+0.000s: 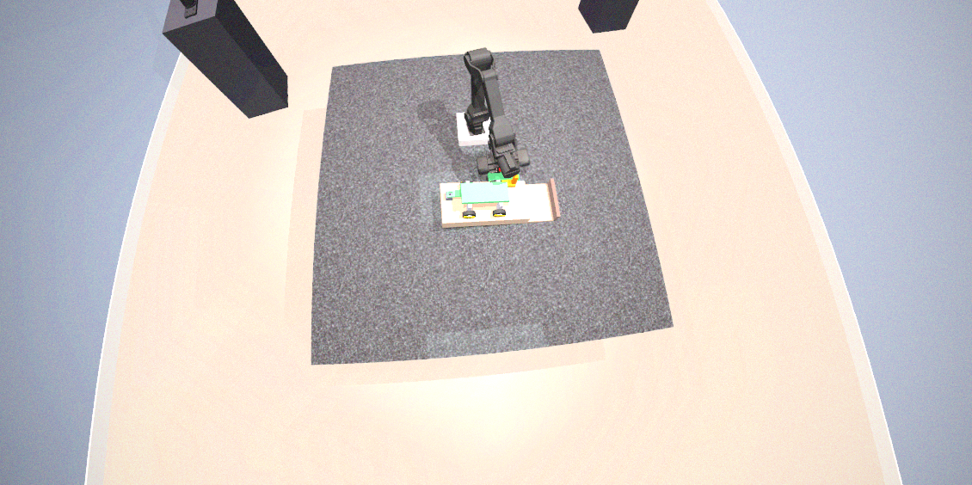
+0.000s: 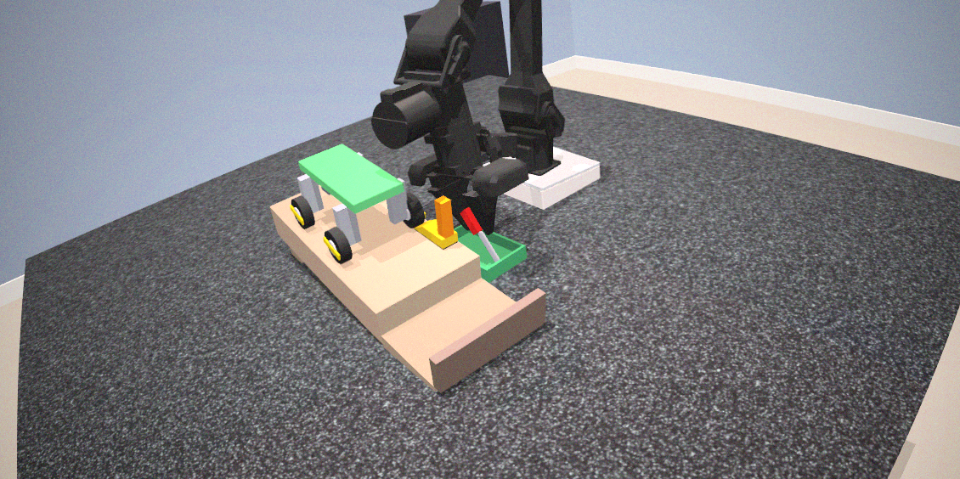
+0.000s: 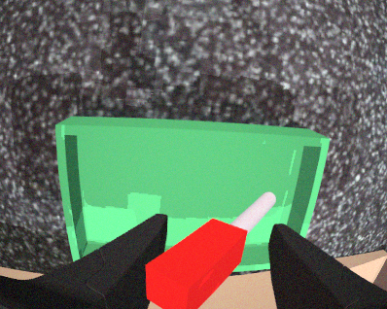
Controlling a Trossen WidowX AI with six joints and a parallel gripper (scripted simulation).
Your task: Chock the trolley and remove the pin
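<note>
Now: the green tray 5 cm below my gripper tip and 1 cm to the right of it. The rest, counted from my gripper tip: green-topped trolley: 12 cm to the right, 11 cm ahead, 7 cm above; red-headed stop pin: right at my gripper tip; yellow chock: 6 cm ahead, 4 cm above, 1 cm to the right.
</note>
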